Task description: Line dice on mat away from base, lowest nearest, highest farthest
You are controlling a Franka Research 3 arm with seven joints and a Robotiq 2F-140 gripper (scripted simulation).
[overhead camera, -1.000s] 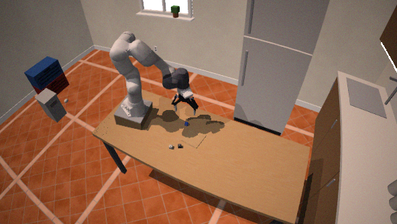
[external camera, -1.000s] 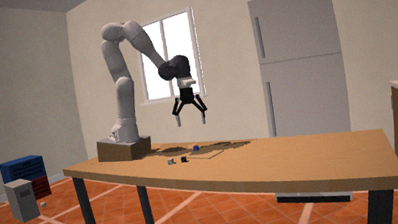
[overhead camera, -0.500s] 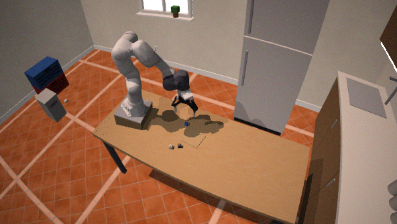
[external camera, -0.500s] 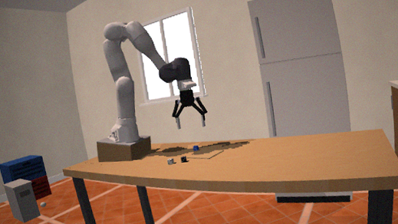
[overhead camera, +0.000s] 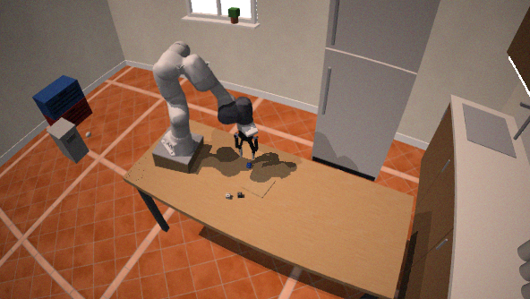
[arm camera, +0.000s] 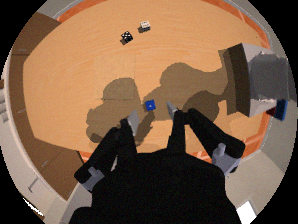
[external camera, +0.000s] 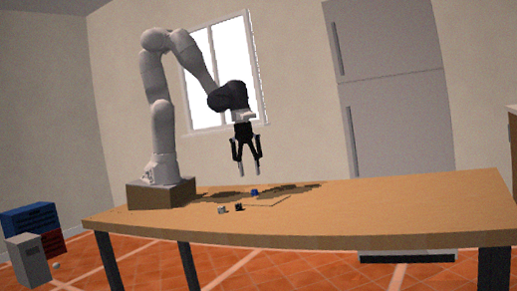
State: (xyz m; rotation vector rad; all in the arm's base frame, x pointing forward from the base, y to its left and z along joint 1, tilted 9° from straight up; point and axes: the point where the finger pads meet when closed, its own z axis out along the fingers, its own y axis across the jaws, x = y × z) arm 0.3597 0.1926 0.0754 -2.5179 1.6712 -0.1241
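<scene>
The blue die lies 100 mm below my hand. Round my hand: wood-coloured mat: 130 mm ahead, 120 mm below, 70 mm to the right.
</scene>
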